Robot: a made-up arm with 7 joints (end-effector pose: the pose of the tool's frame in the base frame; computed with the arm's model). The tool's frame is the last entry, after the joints. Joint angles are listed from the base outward.
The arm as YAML. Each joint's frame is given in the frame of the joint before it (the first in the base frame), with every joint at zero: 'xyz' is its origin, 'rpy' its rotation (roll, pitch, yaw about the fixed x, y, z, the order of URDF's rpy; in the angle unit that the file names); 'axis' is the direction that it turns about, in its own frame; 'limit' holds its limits. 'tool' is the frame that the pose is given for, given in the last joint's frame.
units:
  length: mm
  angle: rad
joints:
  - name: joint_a
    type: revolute
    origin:
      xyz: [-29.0, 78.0, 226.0]
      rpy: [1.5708, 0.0, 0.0]
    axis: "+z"
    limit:
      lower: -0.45
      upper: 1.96
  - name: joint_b
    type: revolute
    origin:
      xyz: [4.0, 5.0, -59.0]
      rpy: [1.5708, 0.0, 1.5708]
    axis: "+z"
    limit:
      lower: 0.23
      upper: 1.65
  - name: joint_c
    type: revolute
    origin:
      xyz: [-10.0, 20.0, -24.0]
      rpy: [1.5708, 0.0, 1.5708]
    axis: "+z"
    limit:
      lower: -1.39
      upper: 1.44
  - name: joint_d
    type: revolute
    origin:
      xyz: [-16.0, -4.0, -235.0]
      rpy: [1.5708, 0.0, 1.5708]
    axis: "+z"
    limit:
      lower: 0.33
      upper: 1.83
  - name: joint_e
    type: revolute
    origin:
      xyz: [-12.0, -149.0, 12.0]
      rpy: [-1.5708, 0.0, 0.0]
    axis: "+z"
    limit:
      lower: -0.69
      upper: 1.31
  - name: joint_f
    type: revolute
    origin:
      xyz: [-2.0, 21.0, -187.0]
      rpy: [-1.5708, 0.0, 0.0]
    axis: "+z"
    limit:
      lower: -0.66
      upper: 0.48
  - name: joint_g
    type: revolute
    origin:
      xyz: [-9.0, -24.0, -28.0]
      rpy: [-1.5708, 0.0, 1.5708]
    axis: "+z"
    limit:
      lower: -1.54
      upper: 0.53
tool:
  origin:
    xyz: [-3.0, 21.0, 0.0]
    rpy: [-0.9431, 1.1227, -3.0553]
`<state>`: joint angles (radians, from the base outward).
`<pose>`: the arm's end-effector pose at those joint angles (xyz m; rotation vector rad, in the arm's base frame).
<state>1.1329 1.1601 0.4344 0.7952 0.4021 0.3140 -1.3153</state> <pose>0.1706 0.6065 0.3379 1.3401 -1.7241 0.9299</pose>
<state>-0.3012 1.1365 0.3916 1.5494 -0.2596 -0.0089 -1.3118</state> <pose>0.2363 0.4308 0.1186 1.6501 -1.3075 -1.2545</pose>
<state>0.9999 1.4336 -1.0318 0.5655 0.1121 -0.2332 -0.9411</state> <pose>0.1862 0.6450 0.1384 1.3430 -0.7390 -1.1183</pose>
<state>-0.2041 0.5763 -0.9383 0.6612 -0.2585 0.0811 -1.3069</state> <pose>-0.0581 0.2800 -0.3039 0.2933 -0.4046 -1.7000</pose>
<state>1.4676 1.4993 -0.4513 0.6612 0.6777 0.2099 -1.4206</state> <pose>0.1306 0.6405 0.3556 1.6990 -1.4423 0.7353</pose>
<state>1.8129 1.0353 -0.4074 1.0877 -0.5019 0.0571 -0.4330</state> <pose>0.2390 0.4302 0.5127 1.8290 -1.5124 -0.9865</pose>
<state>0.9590 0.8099 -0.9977 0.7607 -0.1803 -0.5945 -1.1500</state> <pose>0.4199 0.3663 0.0120 0.9310 -1.7263 -1.7250</pose>
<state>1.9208 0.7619 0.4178 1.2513 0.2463 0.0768 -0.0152</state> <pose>0.0748 0.4345 0.5306 -0.9204 2.5811 0.6168</pose>
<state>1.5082 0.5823 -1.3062 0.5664 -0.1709 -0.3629 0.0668</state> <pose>0.4905 0.2998 0.1889 0.2307 -0.6985 -2.2581</pose>
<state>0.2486 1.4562 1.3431 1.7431 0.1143 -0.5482 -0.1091</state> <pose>-0.0181 0.3887 0.4970 -2.0333 1.2887 1.7170</pose>
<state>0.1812 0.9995 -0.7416 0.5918 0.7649 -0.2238 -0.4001</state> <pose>0.1308 0.4843 -0.1540 0.0586 -0.9379 -0.7878</pose>
